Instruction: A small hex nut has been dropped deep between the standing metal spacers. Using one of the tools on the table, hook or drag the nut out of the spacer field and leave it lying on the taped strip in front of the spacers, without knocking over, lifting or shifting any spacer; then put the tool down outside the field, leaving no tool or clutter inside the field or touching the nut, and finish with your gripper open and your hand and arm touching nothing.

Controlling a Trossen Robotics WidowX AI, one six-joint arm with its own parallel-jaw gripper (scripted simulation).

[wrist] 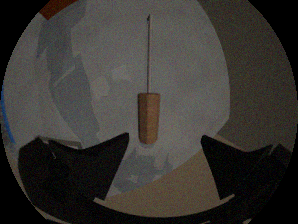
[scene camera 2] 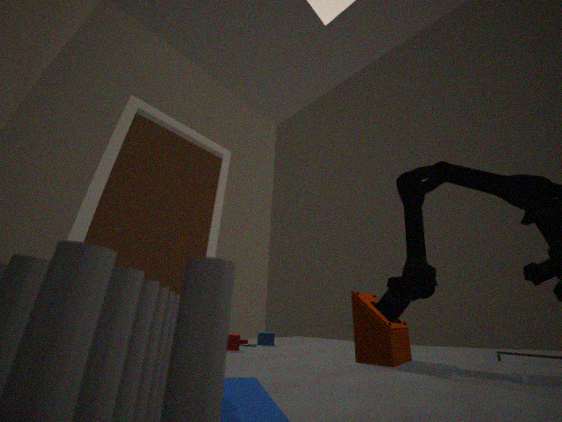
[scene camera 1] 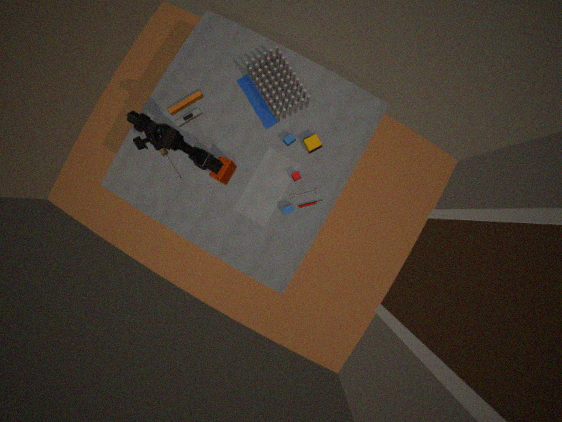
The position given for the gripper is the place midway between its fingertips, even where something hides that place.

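From the wrist camera you'd see the gripper [wrist: 166,138], and it's open, holding nothing. Then scene camera 1 has a blue taped strip [scene camera 1: 251,92] in its picture.
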